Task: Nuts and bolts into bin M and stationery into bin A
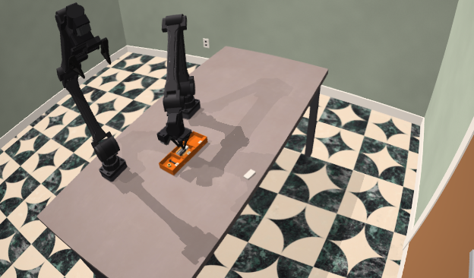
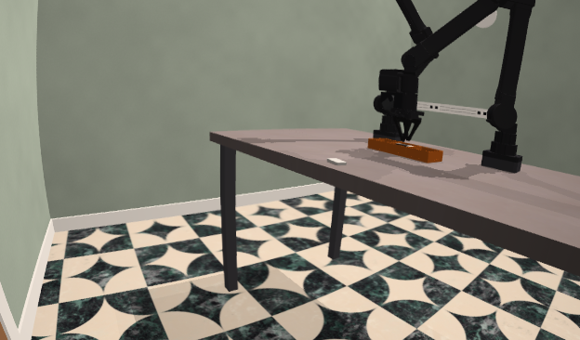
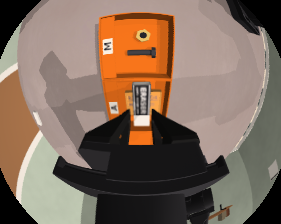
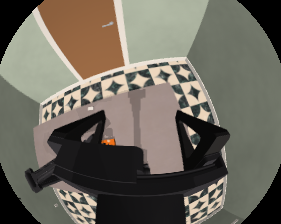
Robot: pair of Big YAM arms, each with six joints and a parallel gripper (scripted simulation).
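Now: the sleeved eraser 30 mm below my left hand and 10 mm to the left of it. The rest, counted from my left hand: orange notepad (40 mm below); then black bolt (70 mm to the right, 40 mm below); then orange double bin (40 mm below).
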